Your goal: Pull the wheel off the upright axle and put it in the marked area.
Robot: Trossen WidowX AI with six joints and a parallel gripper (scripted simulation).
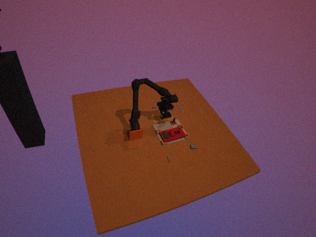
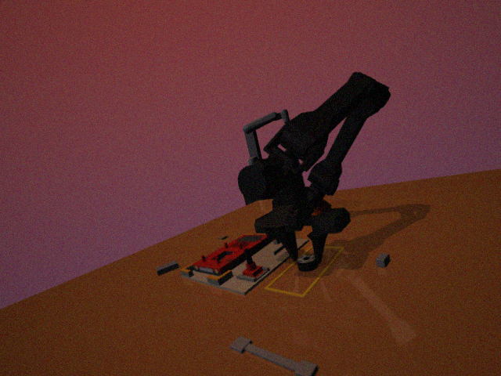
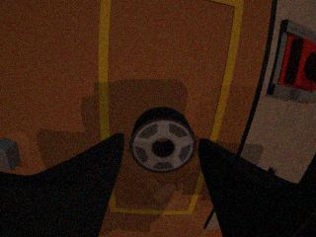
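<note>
My gripper tip is now right at the wheel. The rest, counted from my gripper tip: grey bar 21 cm ahead, 8 cm to the left, 1 cm below; then upright axle 7 cm ahead, 9 cm to the right, 2 cm above.
</note>
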